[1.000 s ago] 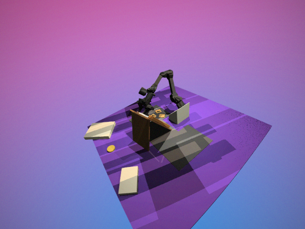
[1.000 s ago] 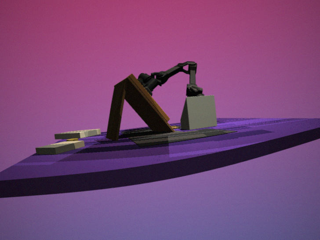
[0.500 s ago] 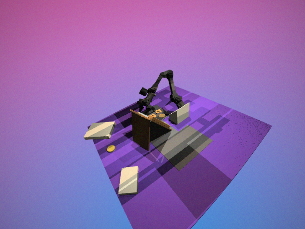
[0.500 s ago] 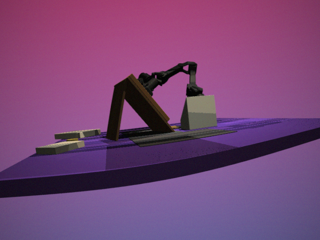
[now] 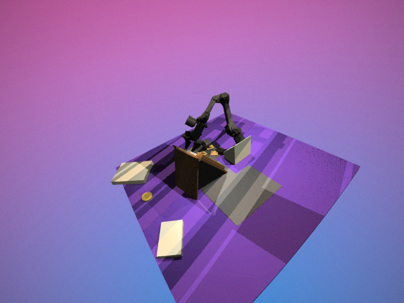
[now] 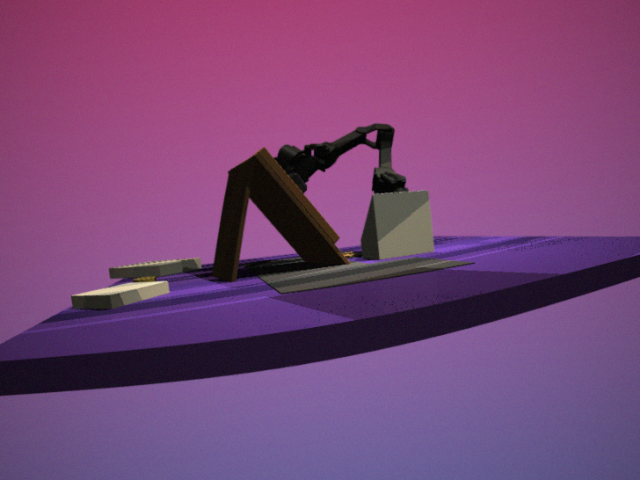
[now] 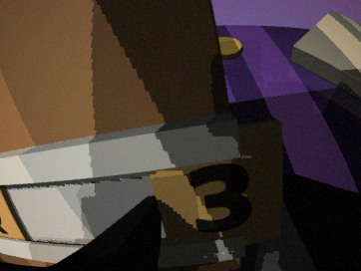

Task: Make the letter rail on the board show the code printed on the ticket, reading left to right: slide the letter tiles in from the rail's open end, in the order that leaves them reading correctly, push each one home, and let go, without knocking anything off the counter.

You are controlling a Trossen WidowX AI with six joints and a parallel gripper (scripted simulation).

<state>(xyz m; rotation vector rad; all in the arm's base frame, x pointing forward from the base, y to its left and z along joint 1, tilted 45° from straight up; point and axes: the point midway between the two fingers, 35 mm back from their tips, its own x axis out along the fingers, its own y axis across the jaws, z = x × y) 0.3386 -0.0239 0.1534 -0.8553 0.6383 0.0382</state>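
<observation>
My gripper tip is 90 mm past the white ticket, 100 mm to the right of it and 80 mm above it. Also, from my gripper tip: letter tile: right at my gripper tip; then grey mat: 170 mm behind, 130 mm to the left, 170 mm below; then yellow disc: 370 mm ahead, 30 mm to the left, 170 mm below.
</observation>
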